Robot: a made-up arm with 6 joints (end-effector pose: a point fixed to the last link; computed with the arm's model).
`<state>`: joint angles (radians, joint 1 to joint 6).
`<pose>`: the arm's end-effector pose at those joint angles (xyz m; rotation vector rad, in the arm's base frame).
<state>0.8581 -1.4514 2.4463 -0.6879 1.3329 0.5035</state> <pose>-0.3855 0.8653 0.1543 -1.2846 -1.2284 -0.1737</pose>
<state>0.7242 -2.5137 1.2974 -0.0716 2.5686 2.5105</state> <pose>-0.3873 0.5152 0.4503 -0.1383 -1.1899 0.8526</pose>
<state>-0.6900 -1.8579 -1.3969 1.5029 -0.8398 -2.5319</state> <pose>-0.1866 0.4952 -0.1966 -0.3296 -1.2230 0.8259</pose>
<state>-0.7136 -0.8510 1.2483 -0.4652 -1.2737 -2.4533</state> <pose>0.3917 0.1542 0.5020 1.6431 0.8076 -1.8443</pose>
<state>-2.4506 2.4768 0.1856 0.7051 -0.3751 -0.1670</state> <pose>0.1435 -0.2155 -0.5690 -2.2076 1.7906 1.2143</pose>
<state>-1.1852 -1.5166 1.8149 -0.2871 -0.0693 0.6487</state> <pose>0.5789 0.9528 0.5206 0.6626 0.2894 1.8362</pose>
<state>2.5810 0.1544 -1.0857 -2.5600 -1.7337 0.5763</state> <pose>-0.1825 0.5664 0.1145 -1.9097 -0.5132 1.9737</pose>
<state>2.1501 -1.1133 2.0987 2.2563 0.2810 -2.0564</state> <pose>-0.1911 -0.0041 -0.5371 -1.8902 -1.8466 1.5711</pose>
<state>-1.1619 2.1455 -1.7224 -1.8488 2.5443 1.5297</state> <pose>-0.2455 0.3011 0.0268 1.4181 -1.6948 -1.6754</pose>
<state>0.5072 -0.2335 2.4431 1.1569 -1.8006 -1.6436</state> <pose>0.4112 0.1135 -0.1926 -1.7424 -0.1457 1.0329</pose>
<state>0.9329 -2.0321 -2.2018 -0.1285 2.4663 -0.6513</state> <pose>0.1215 0.7523 0.4938 -1.4367 0.3654 -0.5865</pose>
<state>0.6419 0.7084 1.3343 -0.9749 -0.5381 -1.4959</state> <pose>-0.2850 -0.3419 0.1548 -0.1702 -0.5783 2.7070</pose>
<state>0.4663 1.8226 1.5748 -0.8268 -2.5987 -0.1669</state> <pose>-0.1736 0.2158 0.1214 1.7053 0.9936 1.6961</pose>
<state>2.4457 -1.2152 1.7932 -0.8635 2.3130 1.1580</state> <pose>-0.1322 0.6160 0.3849 -0.6471 0.5832 0.9169</pose>
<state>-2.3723 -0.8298 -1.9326 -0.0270 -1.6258 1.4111</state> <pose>0.1003 0.6498 0.2736 2.0856 -0.6452 1.0131</pose>
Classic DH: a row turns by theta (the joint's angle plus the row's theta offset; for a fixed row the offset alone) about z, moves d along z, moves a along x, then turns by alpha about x. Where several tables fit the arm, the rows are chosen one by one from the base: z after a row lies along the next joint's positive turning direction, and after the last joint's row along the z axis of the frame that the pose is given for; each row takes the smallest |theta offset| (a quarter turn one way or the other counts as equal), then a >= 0, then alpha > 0; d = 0 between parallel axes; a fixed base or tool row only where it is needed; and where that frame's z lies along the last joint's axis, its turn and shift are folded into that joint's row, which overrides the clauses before.
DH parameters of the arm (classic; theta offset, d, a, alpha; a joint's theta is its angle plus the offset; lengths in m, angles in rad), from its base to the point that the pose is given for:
base (fixed): 0 0.1879 0 -1.5708
joint 1: 0 0.2196 0.0278 -1.5708
joint 2: 1.5708 0.02 0.0933 1.5708
joint 3: 0 0.243 -0.0678 1.5708
joint 4: 1.5708 0.1645 0.3296 -1.5708
joint 5: 0 -0.1656 0.1692 1.5708
joint 6: -0.9232 0 0.1215 0
tool (fixed): 0.9232 0.2646 0 0

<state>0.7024 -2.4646 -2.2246 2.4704 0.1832 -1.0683</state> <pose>-0.4059 0.3408 -0.4318 1.8983 1.6495 -1.8265</pose>
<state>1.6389 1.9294 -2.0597 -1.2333 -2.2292 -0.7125</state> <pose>-0.0442 0.2234 0.1146 -0.7101 0.4946 2.1479</pose>
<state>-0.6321 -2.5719 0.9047 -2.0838 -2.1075 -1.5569</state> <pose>-0.0234 0.2930 0.3426 1.1633 -1.4303 -0.1916</pose>
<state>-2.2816 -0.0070 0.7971 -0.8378 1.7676 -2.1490</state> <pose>-0.1073 -0.2522 0.7984 0.2937 0.2730 -1.1106</pose>
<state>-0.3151 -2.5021 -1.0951 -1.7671 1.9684 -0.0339</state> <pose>0.2669 0.4709 0.5069 -0.3516 0.5968 0.7654</pose>
